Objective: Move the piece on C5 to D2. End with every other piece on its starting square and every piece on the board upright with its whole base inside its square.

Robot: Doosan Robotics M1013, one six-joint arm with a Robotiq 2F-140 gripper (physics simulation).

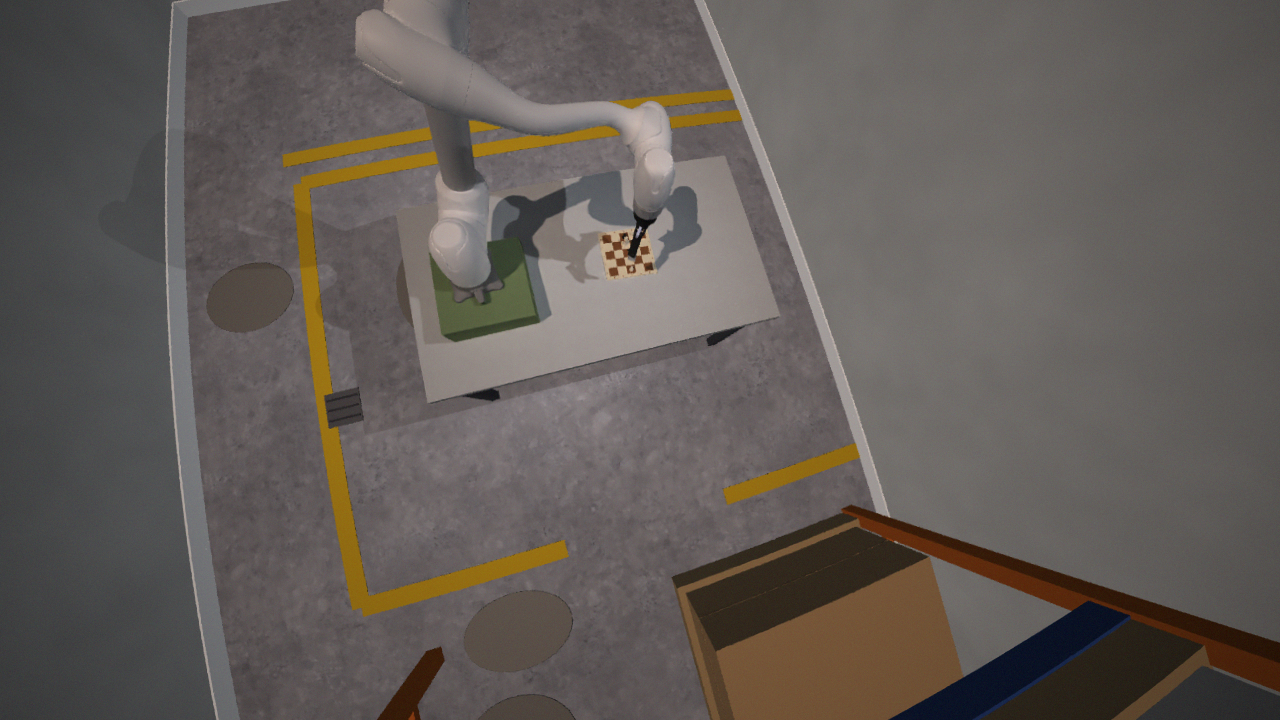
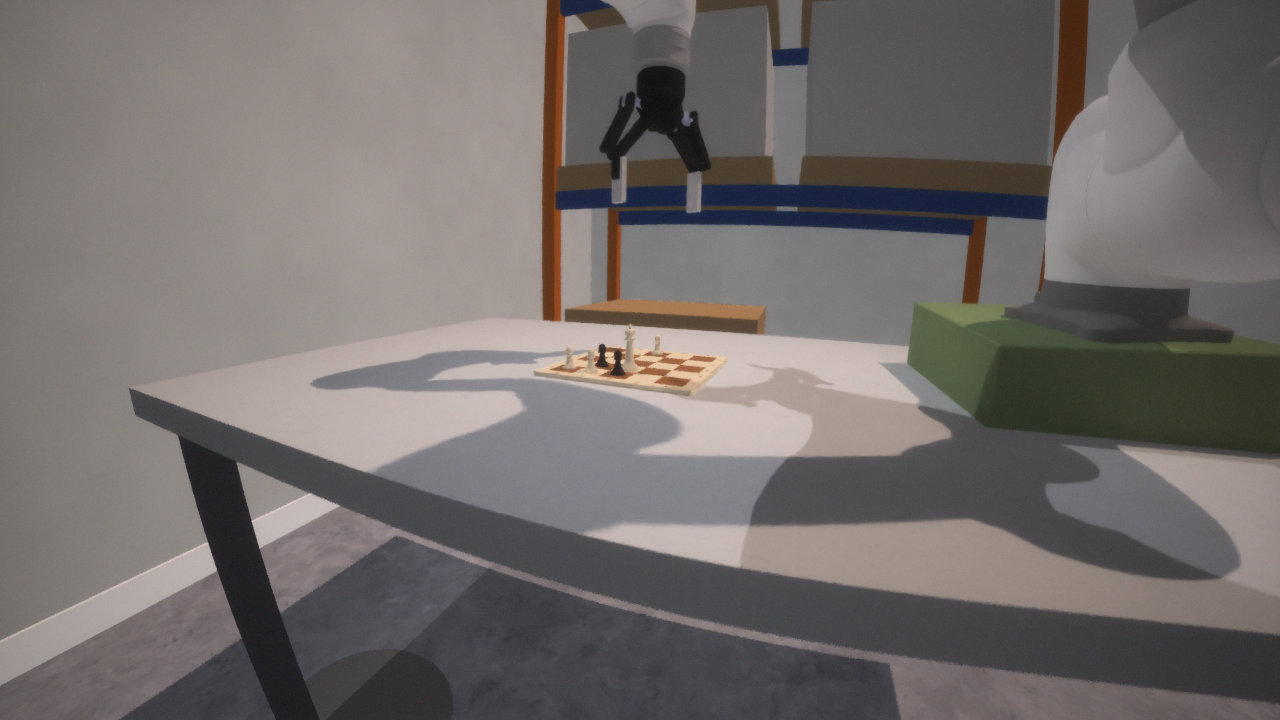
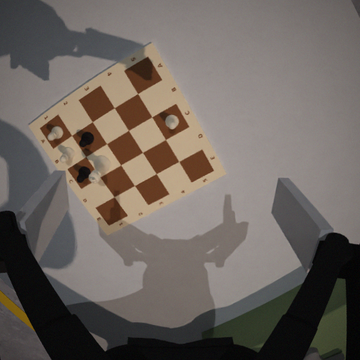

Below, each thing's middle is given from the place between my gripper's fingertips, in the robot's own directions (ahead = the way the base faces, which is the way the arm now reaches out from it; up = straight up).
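Chessboard (image 2: 679, 373): 240 mm below my hand, 80 mm to the left of it, 10 mm ahead of it.
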